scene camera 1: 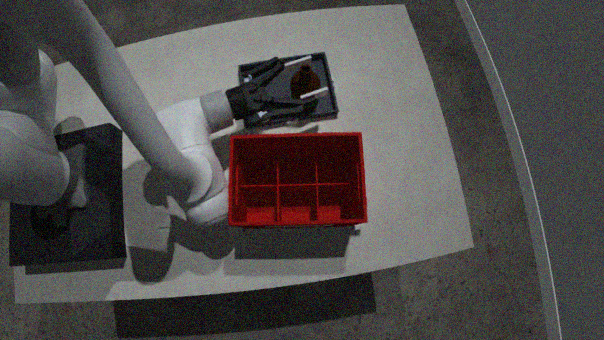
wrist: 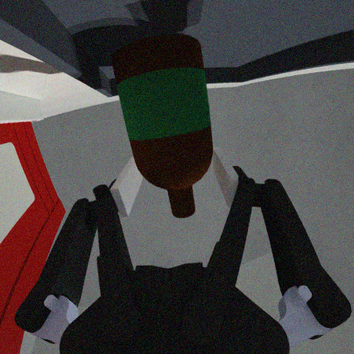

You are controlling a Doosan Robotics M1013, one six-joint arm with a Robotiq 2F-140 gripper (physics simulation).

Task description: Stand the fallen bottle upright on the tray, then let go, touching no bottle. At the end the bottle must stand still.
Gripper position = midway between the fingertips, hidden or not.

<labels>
My gripper shows in scene camera 1 (318, 75) and in the wrist view (175, 163). A brown bottle shows in scene camera 1 and in the wrist view. The same spot on the brown bottle: (wrist: 161, 84) is (scene camera 1: 291, 97).
</labels>
